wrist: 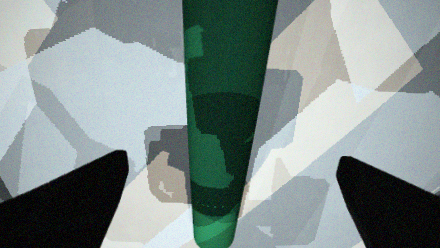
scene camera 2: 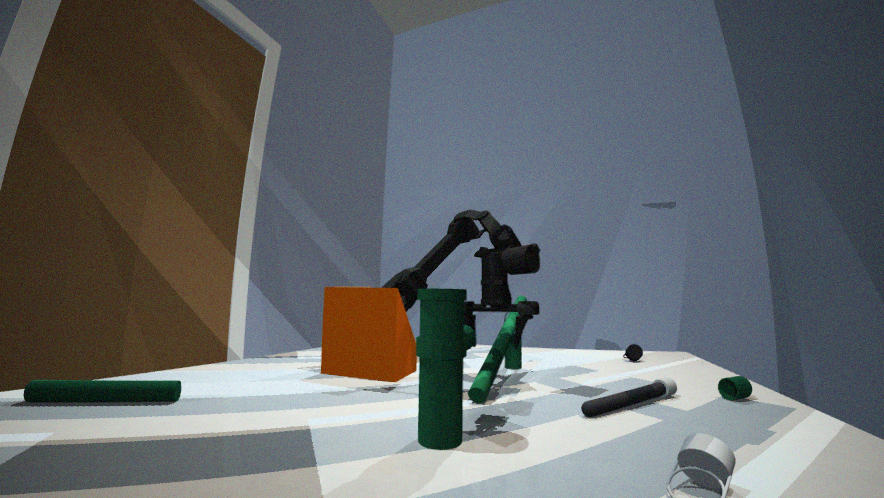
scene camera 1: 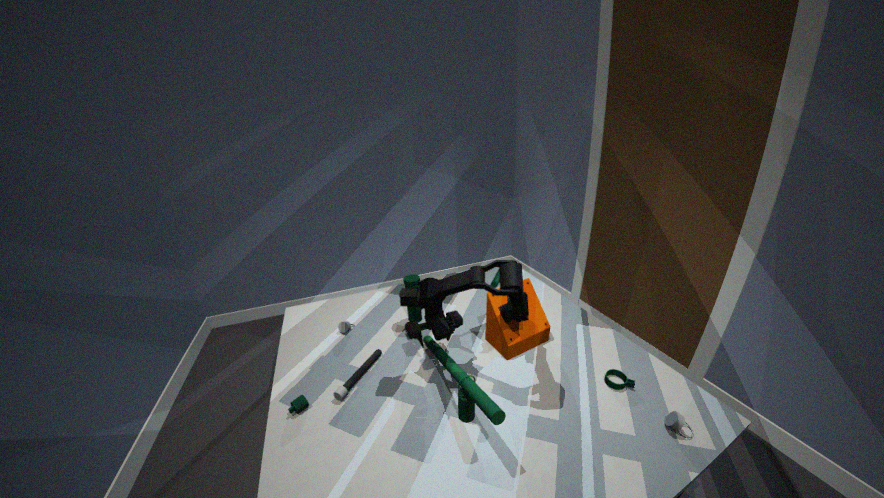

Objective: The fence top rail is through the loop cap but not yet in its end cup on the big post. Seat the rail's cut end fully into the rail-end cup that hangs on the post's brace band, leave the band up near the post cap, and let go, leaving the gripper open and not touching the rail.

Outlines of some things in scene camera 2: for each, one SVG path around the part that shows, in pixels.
The gripper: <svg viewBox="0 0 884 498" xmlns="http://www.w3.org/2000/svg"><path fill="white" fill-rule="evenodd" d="M482 276L481 304L464 301L464 325L472 327L476 333L476 314L473 315L473 312L518 312L514 349L517 349L527 320L533 319L532 315L539 315L539 304L536 301L518 301L518 304L511 304L511 295L507 285L508 276Z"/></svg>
A rail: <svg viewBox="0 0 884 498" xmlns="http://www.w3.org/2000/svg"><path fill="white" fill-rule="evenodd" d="M518 312L509 312L468 391L468 396L474 403L482 403L486 400L515 333L516 317L519 316ZM527 298L523 295L519 295L514 304L518 304L518 301L527 301Z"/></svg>
